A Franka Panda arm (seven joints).
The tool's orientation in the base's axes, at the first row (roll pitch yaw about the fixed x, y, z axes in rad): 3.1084 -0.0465 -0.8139
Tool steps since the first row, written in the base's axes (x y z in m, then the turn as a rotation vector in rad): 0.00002 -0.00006 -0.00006 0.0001 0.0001 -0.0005; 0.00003 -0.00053 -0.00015 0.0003 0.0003 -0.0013; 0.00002 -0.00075 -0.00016 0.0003 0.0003 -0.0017; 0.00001 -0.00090 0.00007 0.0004 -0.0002 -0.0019; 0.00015 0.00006 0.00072 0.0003 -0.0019 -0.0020
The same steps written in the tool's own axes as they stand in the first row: 0.00005 0.00002 0.00006 0.0000 -0.0002 0.0005; 0.00040 0.00034 0.00018 -0.0001 -0.0005 0.0013; 0.00055 0.00049 0.00020 -0.0001 -0.0005 0.0017; 0.00066 0.00061 -0.00002 0.0003 -0.0002 0.0019; 0.00009 -0.00013 -0.00072 0.0015 0.0010 0.0021
